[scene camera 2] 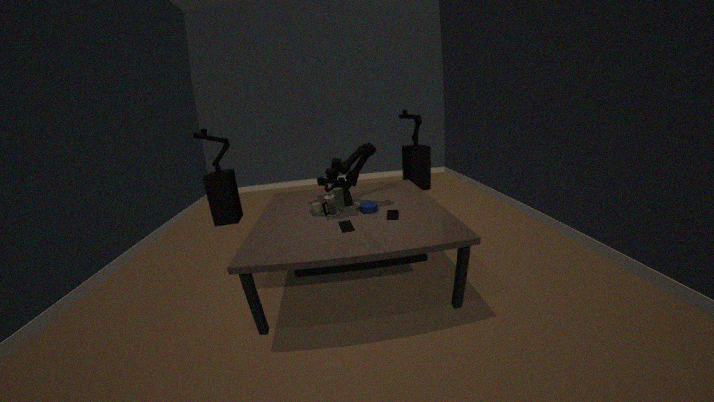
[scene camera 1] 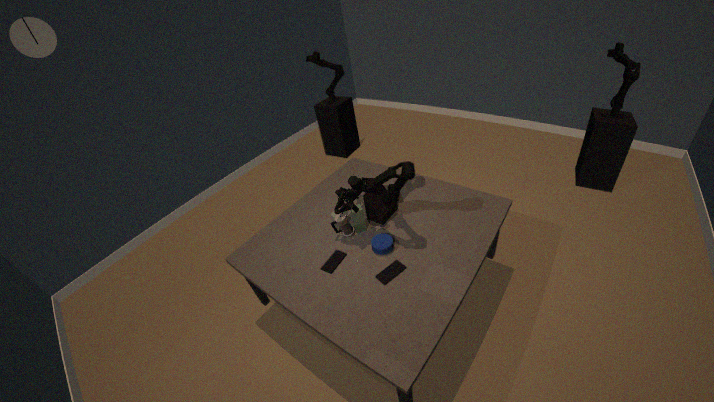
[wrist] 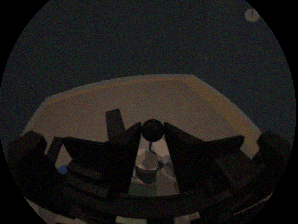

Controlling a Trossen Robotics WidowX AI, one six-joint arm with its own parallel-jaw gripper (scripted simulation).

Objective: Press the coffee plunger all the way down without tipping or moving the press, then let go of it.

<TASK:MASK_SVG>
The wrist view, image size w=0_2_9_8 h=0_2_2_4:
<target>gripper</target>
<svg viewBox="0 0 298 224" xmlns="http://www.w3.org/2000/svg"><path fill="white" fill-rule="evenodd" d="M291 143L269 129L258 137L259 151L249 159L239 149L245 136L202 141L165 121L166 148L180 193L169 196L125 196L137 160L141 123L133 124L106 143L64 137L63 145L72 157L65 175L44 155L47 140L33 131L8 144L7 164L24 198L51 213L72 220L78 218L86 224L122 224L116 222L116 216L148 220L148 224L176 224L174 217L200 212L200 218L190 220L190 224L247 224L281 181Z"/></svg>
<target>coffee press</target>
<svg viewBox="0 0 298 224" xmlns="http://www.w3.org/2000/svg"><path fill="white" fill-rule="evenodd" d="M158 120L148 120L141 128L142 135L140 145L138 145L133 176L134 180L145 185L152 184L158 179L161 169L165 167L170 159L170 153L168 148L166 148L168 144L166 144L165 140L161 139L164 136L164 125Z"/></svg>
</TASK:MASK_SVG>
